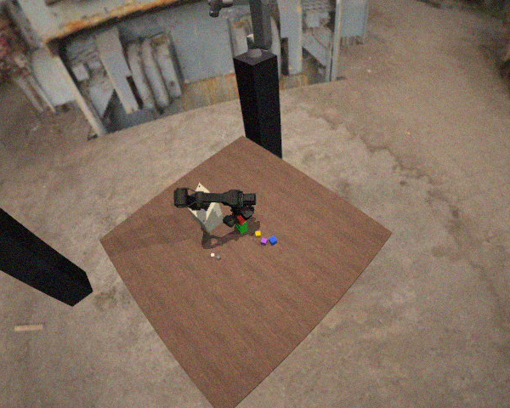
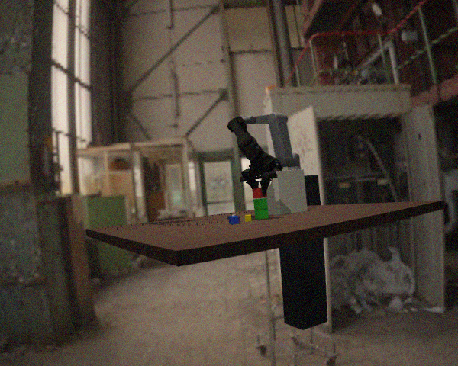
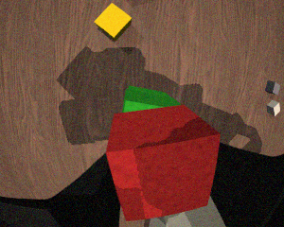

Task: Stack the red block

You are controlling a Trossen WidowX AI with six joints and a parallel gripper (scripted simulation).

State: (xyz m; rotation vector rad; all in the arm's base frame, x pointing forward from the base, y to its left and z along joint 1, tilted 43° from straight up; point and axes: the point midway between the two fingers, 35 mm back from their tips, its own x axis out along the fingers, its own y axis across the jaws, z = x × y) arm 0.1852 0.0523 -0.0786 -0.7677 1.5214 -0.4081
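Right now the red block is 2 cm above my gripper tip. The rest, counted from my gripper tip: blue block (18 cm ahead, 7 cm to the left, 8 cm below); then yellow block (9 cm ahead, 4 cm to the left, 9 cm below); then purple block (15 cm ahead, 4 cm to the left, 9 cm below).
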